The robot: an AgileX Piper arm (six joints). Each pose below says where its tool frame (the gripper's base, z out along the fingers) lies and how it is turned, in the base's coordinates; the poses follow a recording.
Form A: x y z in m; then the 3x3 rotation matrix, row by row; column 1 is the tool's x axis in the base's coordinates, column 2 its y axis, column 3 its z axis. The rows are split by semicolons.
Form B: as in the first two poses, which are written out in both.
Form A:
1: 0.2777 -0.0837 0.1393; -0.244 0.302 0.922; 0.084 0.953 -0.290; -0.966 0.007 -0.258
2: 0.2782 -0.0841 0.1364; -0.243 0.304 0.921; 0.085 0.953 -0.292; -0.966 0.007 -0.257
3: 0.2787 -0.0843 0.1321; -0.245 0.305 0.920; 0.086 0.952 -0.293; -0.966 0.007 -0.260
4: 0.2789 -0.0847 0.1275; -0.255 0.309 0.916; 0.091 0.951 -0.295; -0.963 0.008 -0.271
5: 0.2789 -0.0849 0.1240; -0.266 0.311 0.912; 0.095 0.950 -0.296; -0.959 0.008 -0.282
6: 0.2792 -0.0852 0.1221; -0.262 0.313 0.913; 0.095 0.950 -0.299; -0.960 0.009 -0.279
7: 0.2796 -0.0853 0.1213; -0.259 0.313 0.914; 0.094 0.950 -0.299; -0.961 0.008 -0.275
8: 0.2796 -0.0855 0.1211; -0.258 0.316 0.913; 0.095 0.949 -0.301; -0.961 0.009 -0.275
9: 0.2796 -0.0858 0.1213; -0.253 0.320 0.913; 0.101 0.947 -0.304; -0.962 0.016 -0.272
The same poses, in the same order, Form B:
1: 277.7 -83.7 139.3; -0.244 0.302 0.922; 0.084 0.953 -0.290; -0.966 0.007 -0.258
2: 278.2 -84.1 136.4; -0.243 0.304 0.921; 0.085 0.953 -0.292; -0.966 0.007 -0.257
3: 278.7 -84.3 132.1; -0.245 0.305 0.920; 0.086 0.952 -0.293; -0.966 0.007 -0.260
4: 278.9 -84.7 127.5; -0.255 0.309 0.916; 0.091 0.951 -0.295; -0.963 0.008 -0.271
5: 278.9 -84.9 124.0; -0.266 0.311 0.912; 0.095 0.950 -0.296; -0.959 0.008 -0.282
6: 279.2 -85.2 122.1; -0.262 0.313 0.913; 0.095 0.950 -0.299; -0.960 0.009 -0.279
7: 279.6 -85.3 121.3; -0.259 0.313 0.914; 0.094 0.950 -0.299; -0.961 0.008 -0.275
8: 279.6 -85.5 121.1; -0.258 0.316 0.913; 0.095 0.949 -0.301; -0.961 0.009 -0.275
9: 279.6 -85.8 121.3; -0.253 0.320 0.913; 0.101 0.947 -0.304; -0.962 0.016 -0.272
